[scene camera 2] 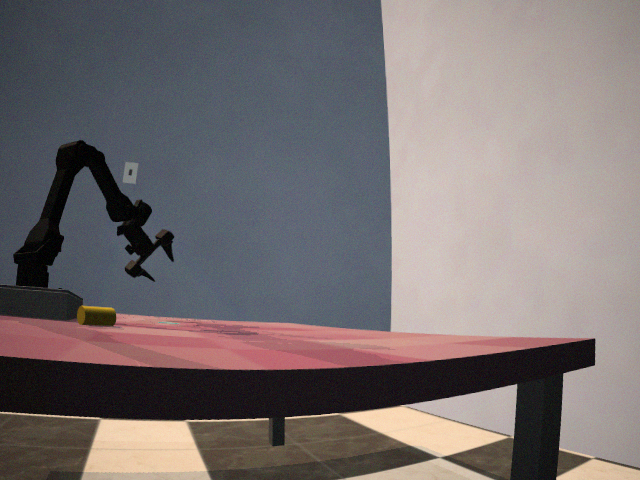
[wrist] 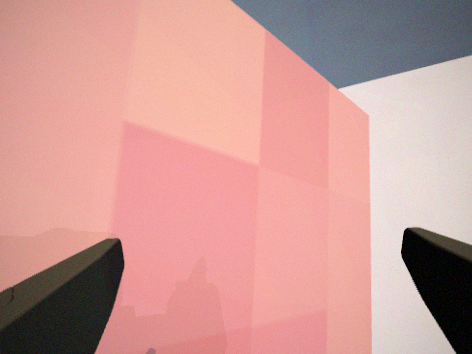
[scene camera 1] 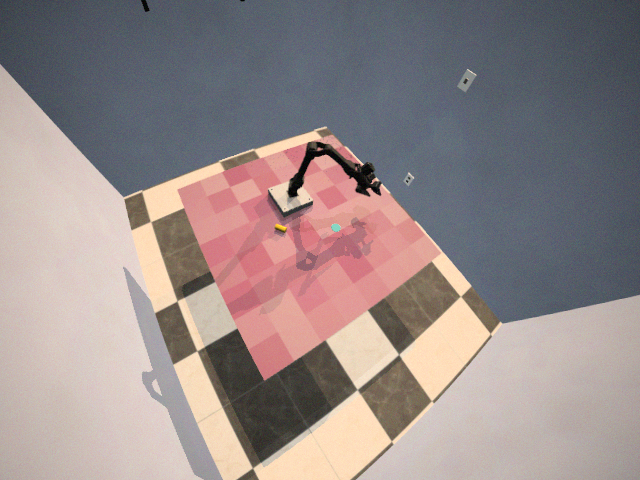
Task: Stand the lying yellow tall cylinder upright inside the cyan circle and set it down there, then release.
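Seen in the pictures: gripper, fingertip midpoint: [scene camera 2: 163, 271] [wrist: 262, 246] [scene camera 1: 375, 195]; arm's base at its link origin: [scene camera 2: 30, 291] [scene camera 1: 292, 193].
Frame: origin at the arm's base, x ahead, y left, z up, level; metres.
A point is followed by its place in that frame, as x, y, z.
Observation:
The yellow cylinder [scene camera 1: 280, 227] {0.206, -0.158, -0.019} [scene camera 2: 96, 315] {0.208, -0.175, -0.032} lies on its side on the pink table, close to the robot's base. The cyan circle [scene camera 1: 336, 227] {0.314, 0.176, -0.049} [scene camera 2: 169, 322] {0.317, 0.143, -0.047} is a flat disc on the table, to the right of the cylinder in both scene views and apart from it. My gripper [scene camera 1: 373, 193] {0.266, 0.448, 0.104} [scene camera 2: 164, 271] {0.266, 0.448, 0.104} [wrist: 262, 246] {0.266, 0.448, 0.104} is open and empty. It hangs high above the table, beyond the circle from the cylinder, and points down at a slant. The cylinder and the circle do not show in the wrist view.
The robot's base [scene camera 1: 290, 199] {0.046, -0.032, 0.003} [scene camera 2: 41, 302] {0.076, -0.116, -0.020} stands right beside the cylinder. The pink patchwork table top [scene camera 1: 268, 356] {0.842, -0.464, -0.050} [scene camera 2: 289, 356] {0.490, -0.493, -0.050} [wrist: 190, 200] {0.364, 0.496, -0.050} carries the arm's shadow around the circle. A blue wall rises behind the table.

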